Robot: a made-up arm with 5 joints.
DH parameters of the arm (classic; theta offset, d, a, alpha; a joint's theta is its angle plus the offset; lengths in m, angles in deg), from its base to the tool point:
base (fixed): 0 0.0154 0.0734 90
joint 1: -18.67 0 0.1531 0
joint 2: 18.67 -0.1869 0.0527 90
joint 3: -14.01 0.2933 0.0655 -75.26
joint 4: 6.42 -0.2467 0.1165 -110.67
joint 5: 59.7 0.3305 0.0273 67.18
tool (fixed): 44.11 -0.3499 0 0
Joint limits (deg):
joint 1: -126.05..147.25
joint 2: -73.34..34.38
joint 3: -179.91..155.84
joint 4: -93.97..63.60
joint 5: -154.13..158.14
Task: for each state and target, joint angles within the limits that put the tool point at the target. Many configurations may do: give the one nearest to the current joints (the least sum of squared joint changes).
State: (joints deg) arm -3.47 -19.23 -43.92 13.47 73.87
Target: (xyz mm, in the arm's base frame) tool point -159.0 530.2 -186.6
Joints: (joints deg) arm -19.59 -14.60 -5.10 55.46 17.88
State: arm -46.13 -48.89 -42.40 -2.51 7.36
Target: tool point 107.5 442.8 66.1
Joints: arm -48.42 -38.29 -13.75 -16.90 18.82
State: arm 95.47 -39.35 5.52 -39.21 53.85
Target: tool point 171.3 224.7 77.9
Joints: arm 57.84 -27.01 -0.26 -5.21 73.80
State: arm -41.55 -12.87 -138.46 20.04 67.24
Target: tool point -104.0 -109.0 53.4
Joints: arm -60.13 -30.46 -94.19 34.04 32.35
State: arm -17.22 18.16 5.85 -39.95 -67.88
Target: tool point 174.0 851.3 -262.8
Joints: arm -18.00 7.07 -17.11 -35.27 -76.73
